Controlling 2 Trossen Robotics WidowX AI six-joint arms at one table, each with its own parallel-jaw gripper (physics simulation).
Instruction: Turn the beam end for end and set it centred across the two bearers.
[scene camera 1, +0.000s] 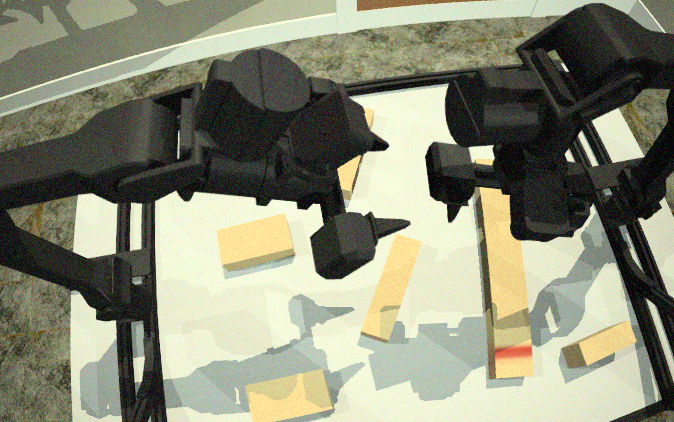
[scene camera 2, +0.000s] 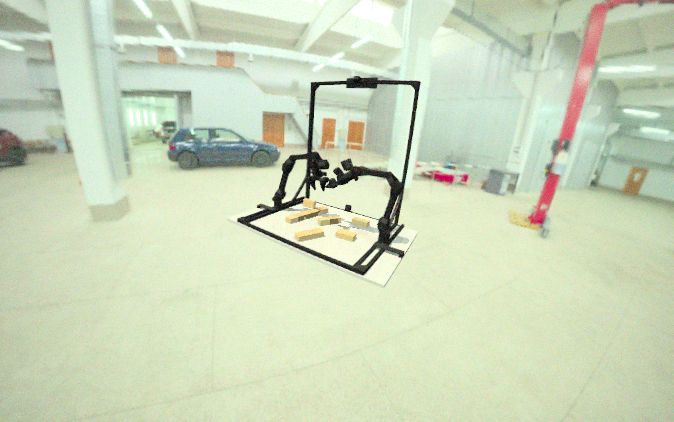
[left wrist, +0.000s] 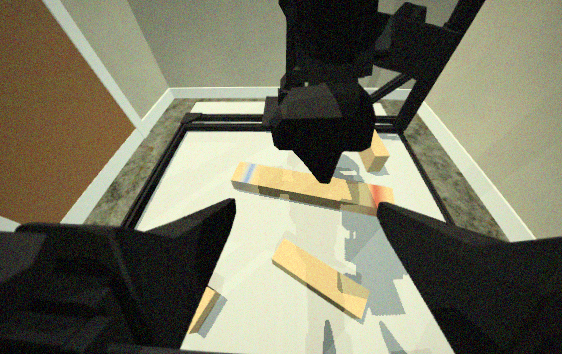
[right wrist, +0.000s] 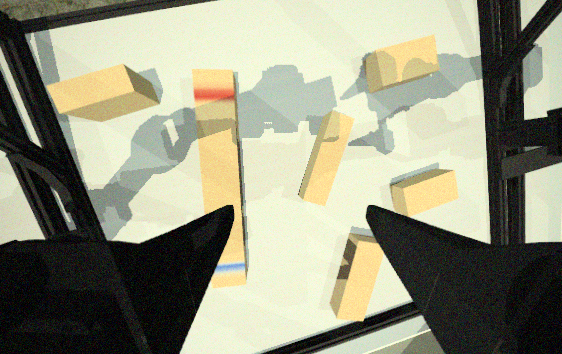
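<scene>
The long wooden beam lies on the white table at the right in scene camera 1. Its red band is at the near end there; its blue band shows at the other end in both wrist views. Several plain wooden blocks lie apart from it; I cannot tell which two are the bearers. One block and another block lie at the left in scene camera 1. My left gripper is open and empty above the table. My right gripper is open and empty, high over the beam's blue-banded side.
A slanted block lies between the beam and the left-hand blocks. A block lies beyond the beam. Another block is partly behind my left gripper in scene camera 1. A black frame borders the table.
</scene>
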